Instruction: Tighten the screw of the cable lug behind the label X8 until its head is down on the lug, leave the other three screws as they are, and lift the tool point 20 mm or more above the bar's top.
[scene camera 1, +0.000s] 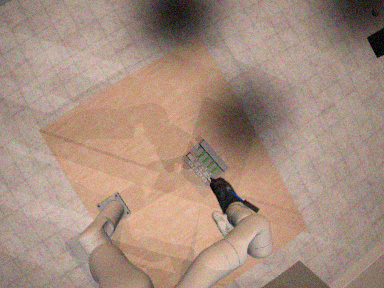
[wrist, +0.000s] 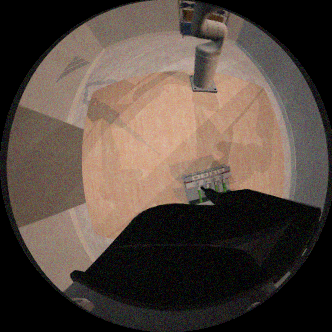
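Pixels of known places: end effector, tool point: (scene camera 1: 210, 178) (wrist: 201, 187); arm's base, origin of the base link: (scene camera 1: 114, 210) (wrist: 201, 82).
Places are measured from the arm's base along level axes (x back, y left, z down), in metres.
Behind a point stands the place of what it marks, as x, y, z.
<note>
The grey bar fixture (scene camera 1: 215, 154) {-0.548, 0.013, -0.036} (wrist: 192, 193) {-0.519, -0.066, 0.009} lies on the wooden top, with green cables (scene camera 1: 205, 161) (wrist: 200, 195) {-0.512, -0.047, -0.038} running back from its lugs. A row of pale labels (scene camera 1: 198, 171) {-0.440, -0.020, -0.031} (wrist: 209, 175) {-0.443, -0.015, -0.032} runs along its front; their print is too blurred to read, so X8 cannot be picked out. My black screwdriver (scene camera 1: 212, 180) (wrist: 202, 188) {-0.469, -0.063, -0.112} points at the fixture. In the wrist view its tip shows over the fixture near the leftmost green cable and appears clear above it; the height cannot be measured. The screw heads are too small to judge, and the tool body hides part of the fixture.
The arm's base plate (scene camera 1: 102, 205) {0.039, 0.046, -0.002} (wrist: 204, 90) {-0.055, 0.005, 0.004} is fixed to the wooden top (scene camera 1: 150, 75) {-0.452, 0.493, 0.011} (wrist: 135, 130) {-0.260, -0.304, 0.012}. The arm (scene camera 1: 215, 252) {-0.356, -0.076, -0.597} reaches in from the lower edge of the scene view. A shelf with blue and brown items (wrist: 186, 27) stands behind the base. Soft dark patches blur parts of the scene view.
</note>
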